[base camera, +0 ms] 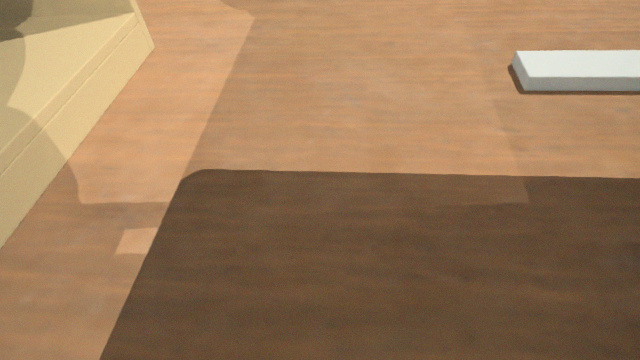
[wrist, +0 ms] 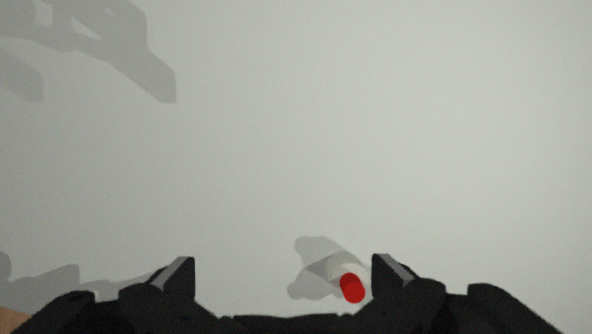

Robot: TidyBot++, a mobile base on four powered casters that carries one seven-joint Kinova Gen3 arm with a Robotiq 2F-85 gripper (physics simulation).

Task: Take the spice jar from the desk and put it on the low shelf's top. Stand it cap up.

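Places are measured from the arm's base along level axes (x down, y ahead, z right), in millimetres.
Where they show: gripper, between the fingertips: [wrist: 284,274].
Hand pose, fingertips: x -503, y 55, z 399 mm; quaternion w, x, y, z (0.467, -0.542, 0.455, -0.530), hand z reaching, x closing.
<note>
After its pixels a point has its place.
The spice jar [wrist: 352,288] @(x -384, y -9, z 351 mm), with a red cap and a pale body, stands cap up on the white desk [wrist: 450,150] @(x -323, y -105, z 487 mm) in the wrist view, low and right of the middle. My gripper [wrist: 284,274] @(x -503, y 55, z 399 mm) is open and points down over the desk. The jar shows inside the gap between the fingers, close beside the right finger; the height between fingertips and cap is hard to tell. The low shelf [base camera: 100,85] @(x 360, y 622, z -366 mm) is a tan wooden unit, partly in view at the left of the base camera view. Its top cannot be made out there. The jar does not show in the base camera view.
A flat white bar [base camera: 580,64] lies on the wooden floor [base camera: 350,110] @(x 397, y 567, z 32 mm) at the right of the base camera view. A large dark shadow covers the near floor. Arm shadows fall on the desk. Floor shows past the desk's edge at the wrist view's lower left corner.
</note>
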